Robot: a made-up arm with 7 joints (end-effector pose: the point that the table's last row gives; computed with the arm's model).
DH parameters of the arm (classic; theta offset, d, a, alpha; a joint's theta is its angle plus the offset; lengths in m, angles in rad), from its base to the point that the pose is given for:
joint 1: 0 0.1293 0.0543 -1.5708
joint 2: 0 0.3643 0.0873 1.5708
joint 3: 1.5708 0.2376 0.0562 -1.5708
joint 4: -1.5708 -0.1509 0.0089 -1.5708
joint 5: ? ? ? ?
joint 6: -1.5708 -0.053 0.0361 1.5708
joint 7: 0 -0.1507 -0.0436 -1.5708
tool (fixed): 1.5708 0.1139 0 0
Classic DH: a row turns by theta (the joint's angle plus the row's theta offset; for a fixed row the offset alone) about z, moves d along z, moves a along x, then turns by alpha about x.
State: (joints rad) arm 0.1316 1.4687 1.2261 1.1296 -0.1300 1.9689 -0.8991
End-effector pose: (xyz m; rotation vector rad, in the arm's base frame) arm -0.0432 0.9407 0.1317 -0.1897 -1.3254 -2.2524
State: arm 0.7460 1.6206 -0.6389 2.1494 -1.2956 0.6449 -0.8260
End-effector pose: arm -0.4709 0.3287 -0.3899 0.9605 -1.9577 -2.0017
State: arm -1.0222 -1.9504 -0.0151 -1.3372 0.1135 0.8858 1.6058
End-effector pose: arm 0.2001 0.8340 0.5137 -1.7252 -2.3129 -0.3100
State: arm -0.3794 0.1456 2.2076 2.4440 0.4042 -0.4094 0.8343
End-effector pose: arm 0.3111 0.9031 0.4606 -1.6242 -2.0451 -0.6508
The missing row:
joint 5: 1.5708 0.1078 0.3377 1.5708
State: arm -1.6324 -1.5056 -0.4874 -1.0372 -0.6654 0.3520 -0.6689
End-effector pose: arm -0.0384 0.4242 0.5967 -0.7423 -2.2935 0.3361
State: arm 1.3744 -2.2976 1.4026 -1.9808 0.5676 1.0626 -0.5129
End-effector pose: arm -1.0037 -0.1626 -0.1700 0.9390 -0.5573 -2.2285
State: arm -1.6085 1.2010 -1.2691 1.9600 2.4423 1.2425 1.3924
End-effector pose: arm 0.4387 -0.0579 0.2472 -1.6566 -1.6624 0.4146
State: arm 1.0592 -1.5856 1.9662 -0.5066 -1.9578 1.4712 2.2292
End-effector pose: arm -0.7315 -0.3138 0.0430 -2.0021 1.5999 1.1666
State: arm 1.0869 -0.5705 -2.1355 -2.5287 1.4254 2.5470 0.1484
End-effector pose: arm -0.2443 -0.1259 0.5259 0.2298 2.2261 -0.8815
